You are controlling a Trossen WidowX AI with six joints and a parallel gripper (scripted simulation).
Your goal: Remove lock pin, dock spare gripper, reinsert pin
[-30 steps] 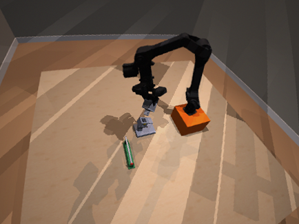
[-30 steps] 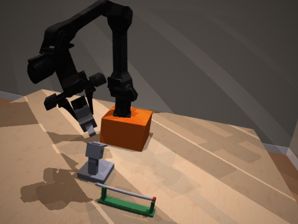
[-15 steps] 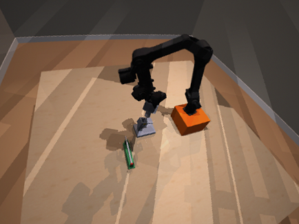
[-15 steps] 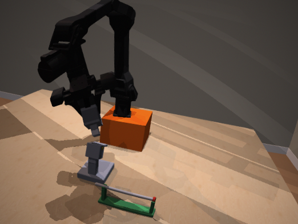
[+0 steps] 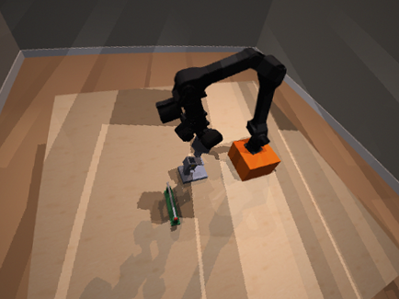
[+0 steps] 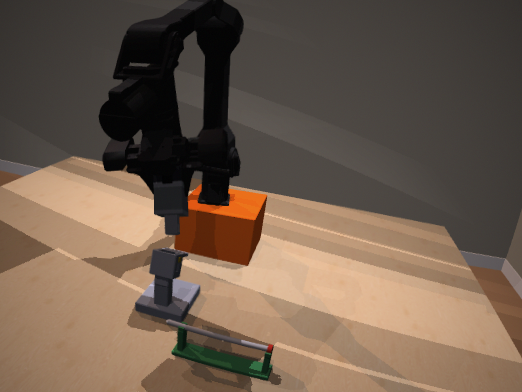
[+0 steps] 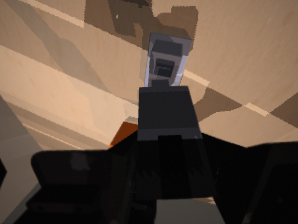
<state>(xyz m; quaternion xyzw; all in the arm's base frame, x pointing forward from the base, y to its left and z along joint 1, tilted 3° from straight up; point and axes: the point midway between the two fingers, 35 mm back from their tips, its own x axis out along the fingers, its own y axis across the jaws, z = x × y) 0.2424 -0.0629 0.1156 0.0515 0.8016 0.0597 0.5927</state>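
Now: gripper tip 180 mm short of the green rack, 150 mm above it and 100 mm to the right of it. The rest, counted from my gripper tip: socket 120 mm below, 40 mm ahead, 10 mm to the left; then spare gripper 10 mm ahead.
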